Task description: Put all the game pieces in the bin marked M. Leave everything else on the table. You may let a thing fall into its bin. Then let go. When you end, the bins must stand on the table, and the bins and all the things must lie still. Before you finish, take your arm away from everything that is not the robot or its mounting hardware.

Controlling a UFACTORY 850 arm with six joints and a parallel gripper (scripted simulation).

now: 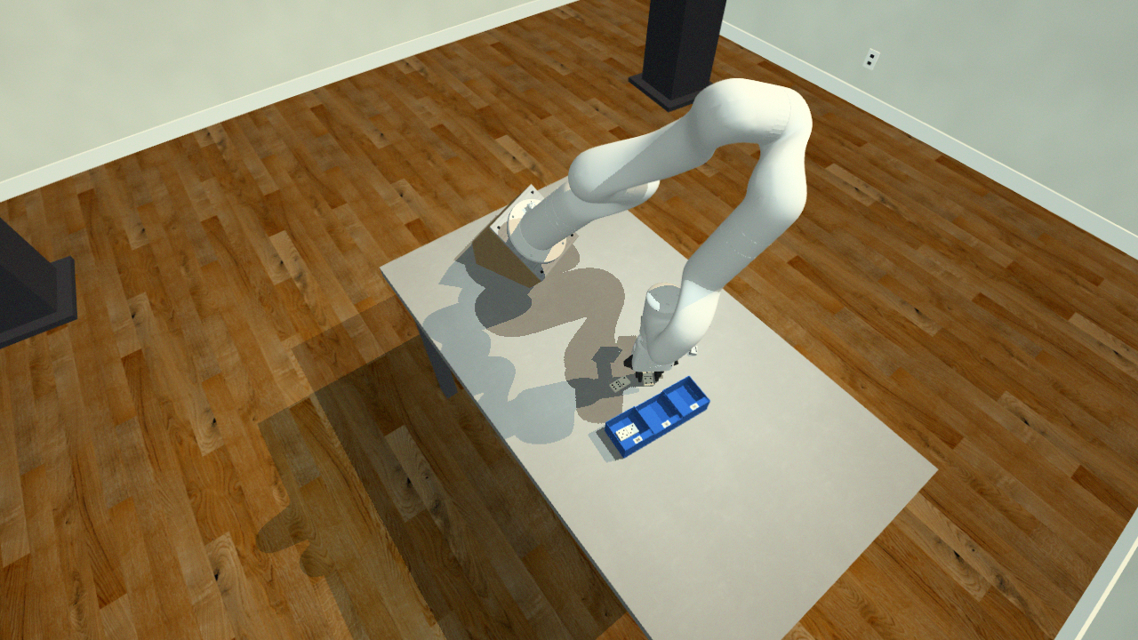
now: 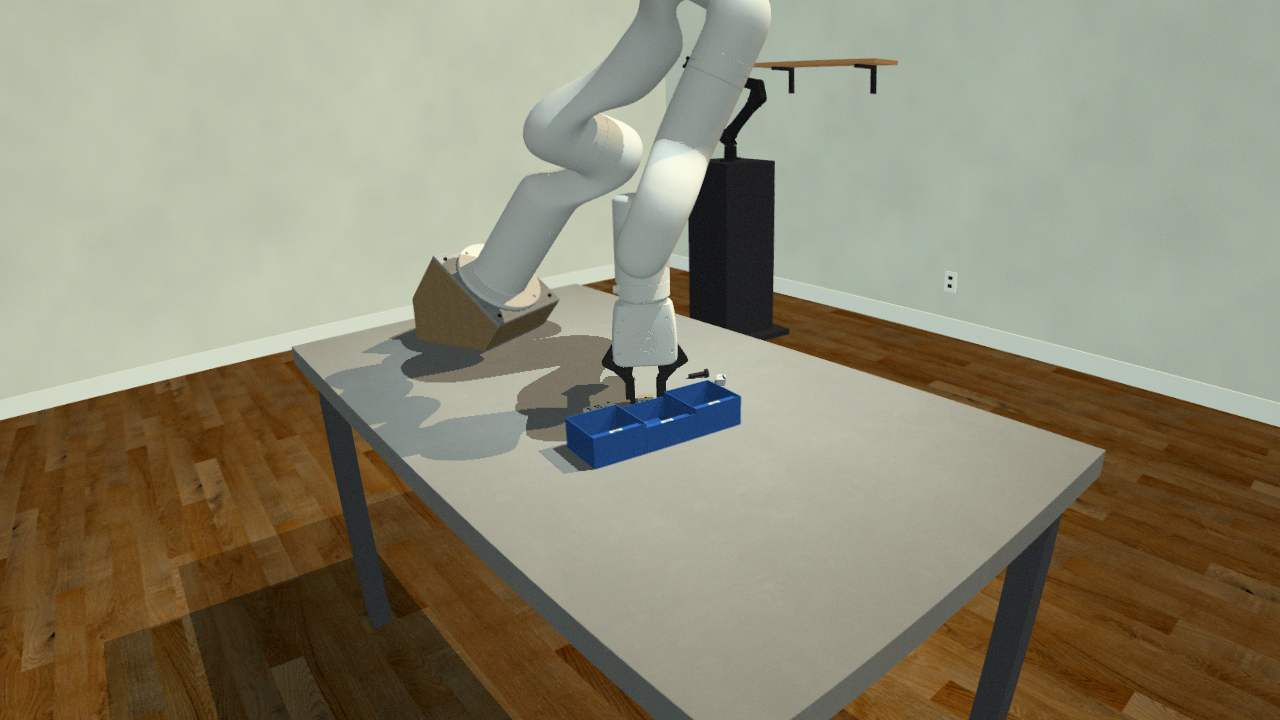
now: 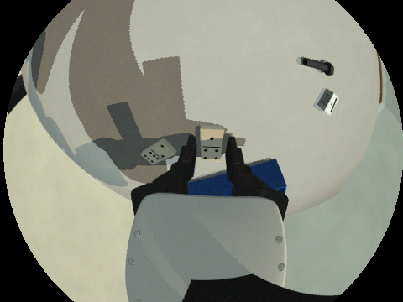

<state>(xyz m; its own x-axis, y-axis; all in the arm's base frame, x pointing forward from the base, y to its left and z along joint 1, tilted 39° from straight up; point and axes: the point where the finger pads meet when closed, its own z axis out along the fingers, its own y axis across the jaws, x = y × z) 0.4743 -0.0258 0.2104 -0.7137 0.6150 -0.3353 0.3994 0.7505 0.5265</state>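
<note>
The white domino is 140 mm to the right of my hand, 100 mm ahead of it and 10 mm below it. The rest, counted from my hand: blue three-part bin: 110 mm ahead, 50 mm to the right; white part: 160 mm to the left, 10 mm below; black bolt: 150 mm to the left, 40 mm behind, 20 mm below.
</note>
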